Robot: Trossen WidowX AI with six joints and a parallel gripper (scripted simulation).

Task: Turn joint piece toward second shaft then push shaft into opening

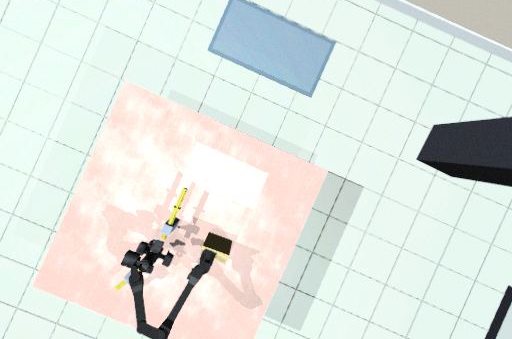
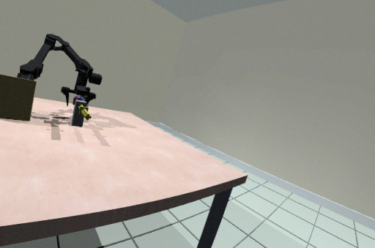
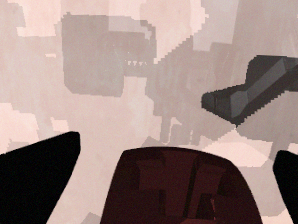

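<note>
Now: the red joint piece 1 cm to the left of my gripper tip and 3 cm above it.
</note>
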